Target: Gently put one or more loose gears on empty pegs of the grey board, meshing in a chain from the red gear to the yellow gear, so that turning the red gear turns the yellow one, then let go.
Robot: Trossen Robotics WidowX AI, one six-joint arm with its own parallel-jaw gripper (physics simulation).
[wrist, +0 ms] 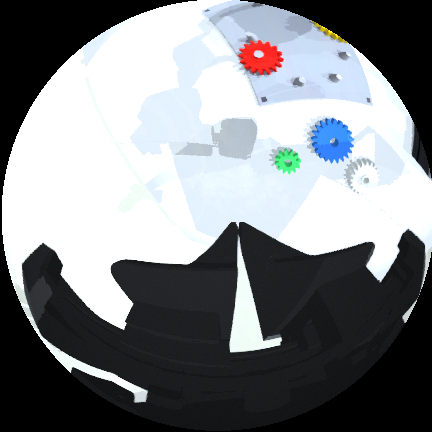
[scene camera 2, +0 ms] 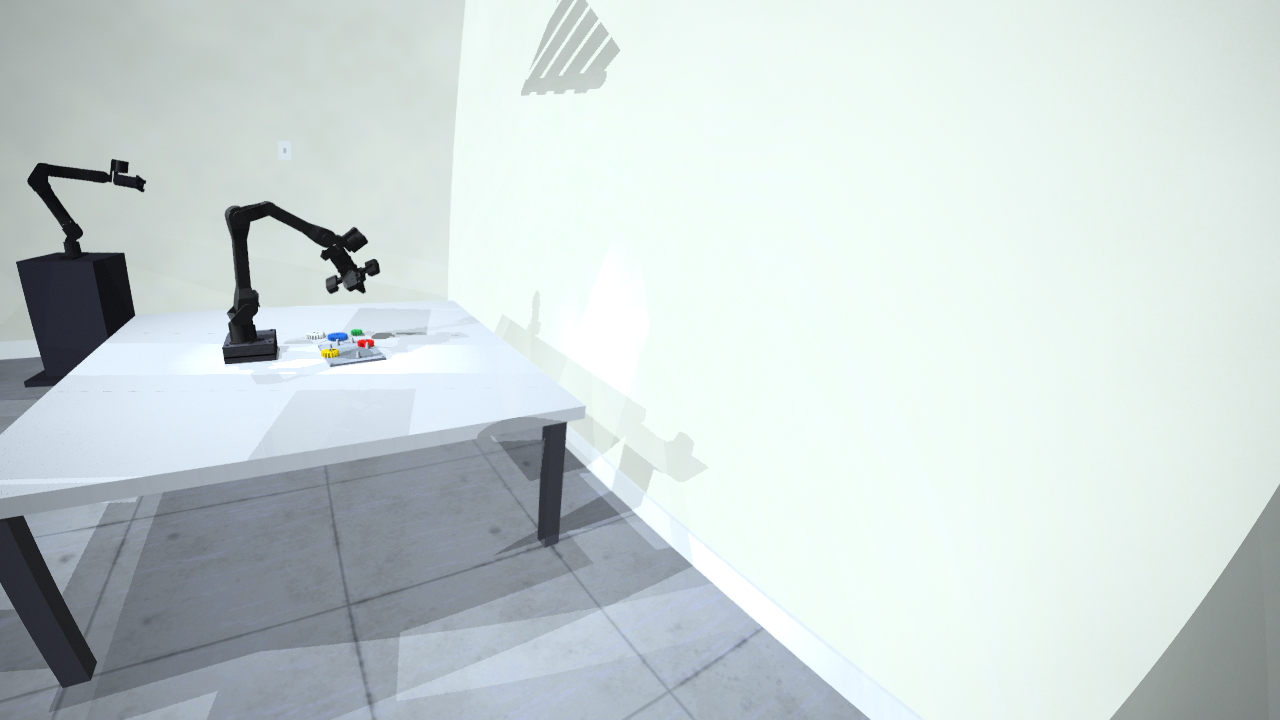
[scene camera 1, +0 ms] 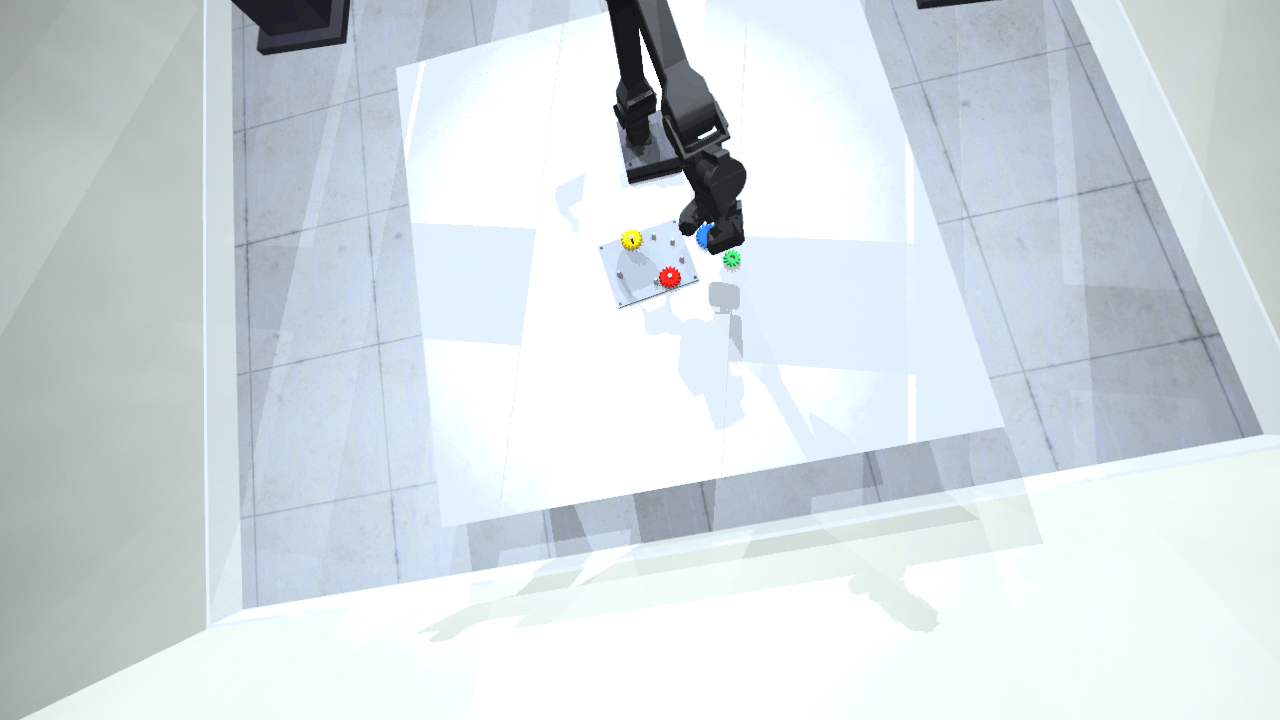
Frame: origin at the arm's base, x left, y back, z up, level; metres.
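Seen in the pictures: gripper, fingertip midpoint: [wrist: 236, 227] [scene camera 2: 364, 292]; arm's base, link origin: [scene camera 2: 243, 340] [scene camera 1: 638, 134].
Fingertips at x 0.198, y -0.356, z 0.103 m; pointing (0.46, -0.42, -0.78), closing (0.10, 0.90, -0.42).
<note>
Pixels of each thing's top centre, then the offset from my fingertips to it. Level surfaces: height alone.
- red gear, top centre: [wrist: 259, 54] [scene camera 1: 669, 275] [scene camera 2: 365, 340] dx -0.140, dy -0.004, dz -0.134 m
- yellow gear, top centre: [scene camera 1: 631, 237] [scene camera 2: 329, 349] dx -0.230, dy +0.103, dz -0.133 m
- grey board, top centre: [scene camera 1: 646, 256] [scene camera 2: 348, 344] dx -0.195, dy +0.047, dz -0.129 m
- loose blue gear, top centre: [wrist: 333, 142] [scene camera 1: 709, 235] [scene camera 2: 337, 334] dx -0.037, dy +0.095, dz -0.142 m
- green gear, top centre: [wrist: 287, 162] [scene camera 1: 732, 257] [scene camera 2: 356, 330] dx +0.013, dy +0.034, dz -0.142 m
- white gear, top centre: [wrist: 365, 180] [scene camera 2: 314, 332] dx +0.000, dy +0.175, dz -0.142 m
- white table, surface height: dz -0.159 m
The red gear [scene camera 1: 665, 279] [scene camera 2: 365, 342] [wrist: 267, 62] and yellow gear [scene camera 1: 627, 242] [scene camera 2: 330, 353] [wrist: 332, 32] sit on the grey board [scene camera 1: 644, 265] [wrist: 312, 62], which has several bare pegs. The loose blue gear [scene camera 1: 701, 237] [scene camera 2: 337, 336] [wrist: 330, 131], green gear [scene camera 1: 726, 259] [scene camera 2: 356, 332] [wrist: 281, 161] and white gear [scene camera 2: 315, 335] [wrist: 360, 171] lie flat beside the board. The arm hides the white gear and part of the blue one in scene camera 1. My gripper [scene camera 2: 361, 289] [wrist: 236, 227] is shut and empty, above the table, apart from the gears.
The arm's base [scene camera 1: 653, 165] [scene camera 2: 250, 347] stands on the white table [scene camera 1: 554, 429] [scene camera 2: 161, 425] near the board. A second arm [scene camera 2: 53, 201] stands on a dark pedestal [scene camera 2: 67, 304] beyond the table. A pale wall [scene camera 2: 850, 268] rises past the table's far side.
</note>
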